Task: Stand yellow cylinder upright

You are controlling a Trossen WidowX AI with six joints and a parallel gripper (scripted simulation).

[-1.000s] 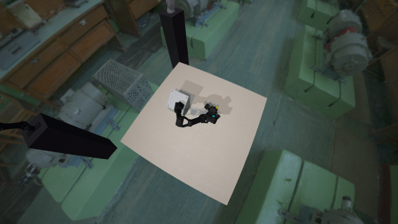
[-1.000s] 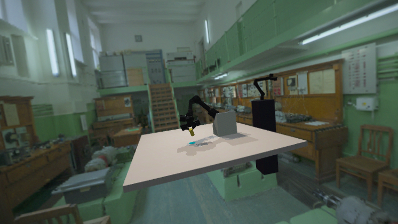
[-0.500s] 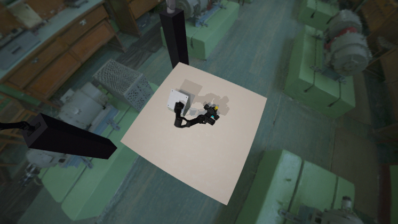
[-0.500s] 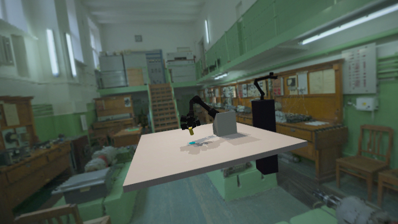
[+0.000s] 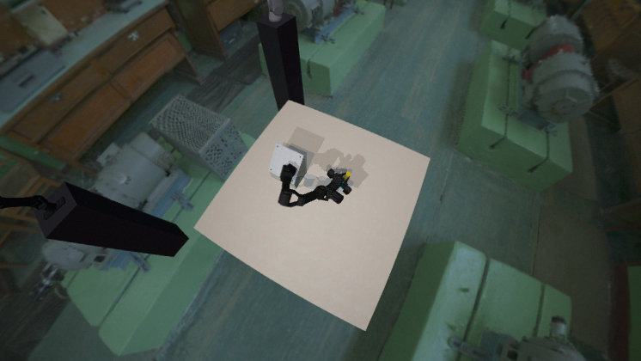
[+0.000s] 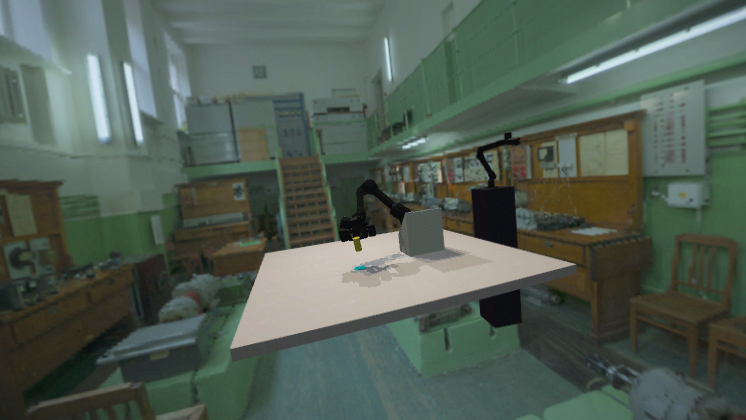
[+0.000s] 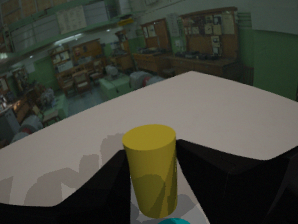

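My gripper tip is 150 mm above the cyan circle and 10 mm to the left of it. Also, from my gripper tip: yellow tall cylinder (20 mm below).
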